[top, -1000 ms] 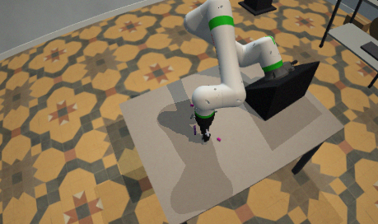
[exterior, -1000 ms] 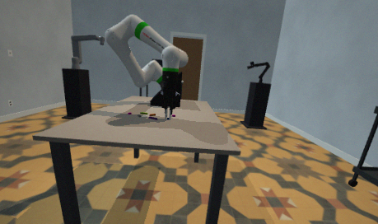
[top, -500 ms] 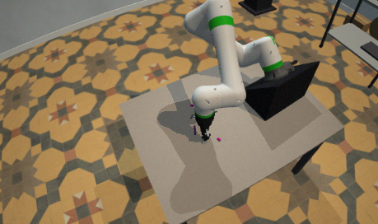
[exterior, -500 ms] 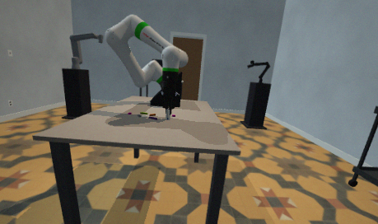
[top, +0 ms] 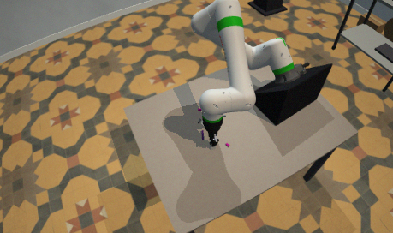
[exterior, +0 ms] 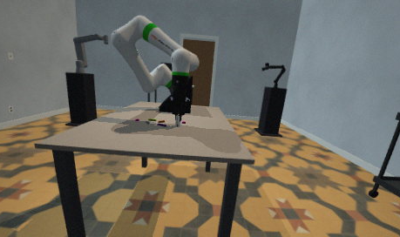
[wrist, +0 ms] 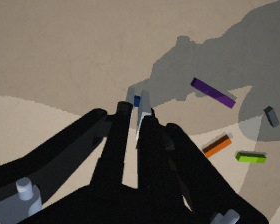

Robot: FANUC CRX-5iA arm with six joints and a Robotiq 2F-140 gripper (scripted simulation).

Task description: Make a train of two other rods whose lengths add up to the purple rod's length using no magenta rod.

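My gripper is now 90 mm to the left of the purple rod, 30 mm above it and 10 mm short of it. Also, from my hand: grey rod 190 mm to the right, 30 mm below, 20 mm behind; orange rod 110 mm to the right, 60 mm behind, 30 mm below; blue rod 30 mm below.
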